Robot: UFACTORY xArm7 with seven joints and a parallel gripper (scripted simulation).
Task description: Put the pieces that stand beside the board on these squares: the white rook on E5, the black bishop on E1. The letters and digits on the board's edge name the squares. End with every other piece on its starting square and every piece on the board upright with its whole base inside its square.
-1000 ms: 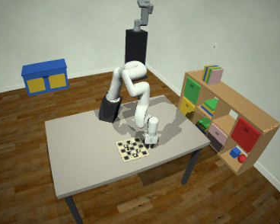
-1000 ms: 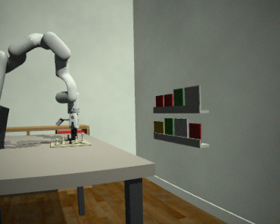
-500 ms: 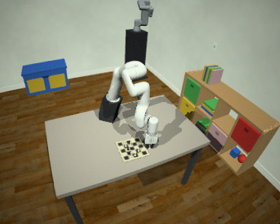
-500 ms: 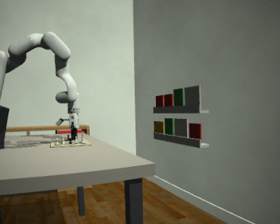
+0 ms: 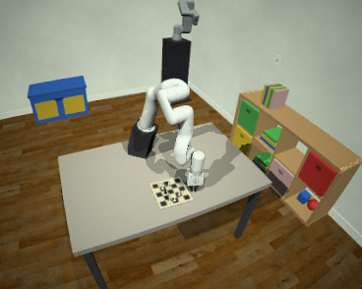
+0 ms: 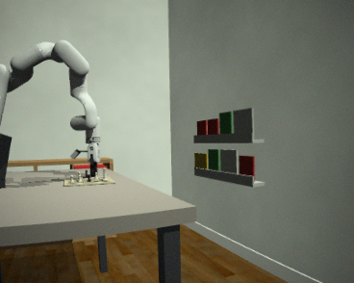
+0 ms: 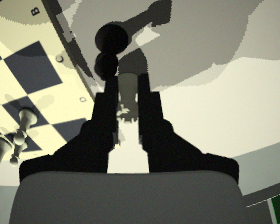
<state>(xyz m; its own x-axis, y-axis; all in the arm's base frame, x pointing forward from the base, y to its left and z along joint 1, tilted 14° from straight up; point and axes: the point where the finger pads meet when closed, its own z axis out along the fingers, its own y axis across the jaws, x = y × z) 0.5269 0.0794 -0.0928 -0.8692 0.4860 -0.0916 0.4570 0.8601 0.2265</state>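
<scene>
Right now the white rook is 1 cm below my hand. Round my hand: chessboard (7 cm behind, 13 cm to the right, 2 cm below); then black bishop (4 cm behind, 1 cm to the left, 1 cm below); then black pawn (7 cm behind, 16 cm to the right, 1 cm below).
</scene>
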